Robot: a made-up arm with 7 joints. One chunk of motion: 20 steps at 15 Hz.
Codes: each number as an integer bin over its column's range. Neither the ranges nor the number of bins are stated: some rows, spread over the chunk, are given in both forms.
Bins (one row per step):
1: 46 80 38 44 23 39
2: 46 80 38 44 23 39
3: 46 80 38 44 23 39
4: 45 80 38 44 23 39
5: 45 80 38 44 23 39
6: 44 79 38 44 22 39
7: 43 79 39 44 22 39
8: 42 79 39 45 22 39
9: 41 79 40 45 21 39
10: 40 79 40 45 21 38
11: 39 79 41 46 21 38
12: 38 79 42 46 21 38
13: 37 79 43 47 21 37
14: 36 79 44 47 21 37
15: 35 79 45 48 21 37
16: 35 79 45 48 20 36
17: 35 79 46 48 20 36
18: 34 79 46 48 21 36
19: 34 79 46 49 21 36
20: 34 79 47 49 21 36
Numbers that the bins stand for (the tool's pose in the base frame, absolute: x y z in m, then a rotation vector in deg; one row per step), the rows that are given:
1: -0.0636 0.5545 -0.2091 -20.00 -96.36 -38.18
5: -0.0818 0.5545 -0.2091 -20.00 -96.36 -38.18
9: -0.1545 0.5364 -0.1727 -16.36 -103.64 -38.18
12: -0.2091 0.5364 -0.1364 -12.73 -103.64 -41.82
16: -0.2636 0.5364 -0.0818 -5.45 -107.27 -49.09
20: -0.2818 0.5364 -0.0455 -1.82 -103.64 -49.09
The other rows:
2: -0.0636 0.5545 -0.2091 -20.00 -96.36 -38.18
3: -0.0636 0.5545 -0.2091 -20.00 -96.36 -38.18
4: -0.0818 0.5545 -0.2091 -20.00 -96.36 -38.18
6: -0.1000 0.5364 -0.2091 -20.00 -100.00 -38.18
7: -0.1182 0.5364 -0.1909 -20.00 -100.00 -38.18
8: -0.1364 0.5364 -0.1909 -16.36 -100.00 -38.18
10: -0.1727 0.5364 -0.1727 -16.36 -103.64 -41.82
11: -0.1909 0.5364 -0.1545 -12.73 -103.64 -41.82
13: -0.2273 0.5364 -0.1182 -9.09 -103.64 -45.45
14: -0.2455 0.5364 -0.1000 -9.09 -103.64 -45.45
15: -0.2636 0.5364 -0.0818 -5.45 -103.64 -45.45
17: -0.2636 0.5364 -0.0636 -5.45 -107.27 -49.09
18: -0.2818 0.5364 -0.0636 -5.45 -103.64 -49.09
19: -0.2818 0.5364 -0.0636 -1.82 -103.64 -49.09

